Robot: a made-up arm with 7 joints.
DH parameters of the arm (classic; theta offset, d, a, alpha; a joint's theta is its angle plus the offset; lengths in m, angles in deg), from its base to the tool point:
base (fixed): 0 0 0 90
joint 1: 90 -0.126 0 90
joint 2: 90 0 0 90
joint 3: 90 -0.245 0 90
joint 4: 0 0 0 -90
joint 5: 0 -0.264 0 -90
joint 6: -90 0 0 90
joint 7: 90 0 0 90
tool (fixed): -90 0 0 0
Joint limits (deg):
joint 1: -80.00..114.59
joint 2: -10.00..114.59
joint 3: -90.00..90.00
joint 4: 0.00..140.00
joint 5: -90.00..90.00
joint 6: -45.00..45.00
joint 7: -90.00..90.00
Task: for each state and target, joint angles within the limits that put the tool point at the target. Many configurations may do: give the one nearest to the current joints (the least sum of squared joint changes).
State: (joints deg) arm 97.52 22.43 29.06 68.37 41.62 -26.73 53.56
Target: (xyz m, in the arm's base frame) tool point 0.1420 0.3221 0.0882
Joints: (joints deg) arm 70.15 3.62 55.26 119.31 41.62 -26.73 53.56
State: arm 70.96 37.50 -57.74 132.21 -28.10 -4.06 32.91
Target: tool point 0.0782 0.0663 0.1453
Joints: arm 95.27 33.51 -36.07 139.89 -28.10 -4.06 32.91
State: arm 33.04 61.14 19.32 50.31 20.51 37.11 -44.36
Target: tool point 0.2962 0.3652 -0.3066
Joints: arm 24.92 27.82 9.59 32.39 20.51 37.11 -44.36
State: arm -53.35 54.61 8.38 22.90 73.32 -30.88 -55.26
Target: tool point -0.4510 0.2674 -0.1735
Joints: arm -78.08 16.10 2.62 16.90 73.32 -30.88 -55.26
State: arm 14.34 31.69 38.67 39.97 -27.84 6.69 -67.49
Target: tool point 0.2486 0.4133 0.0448
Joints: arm 36.48 43.54 30.09 82.61 -27.84 6.69 -67.49
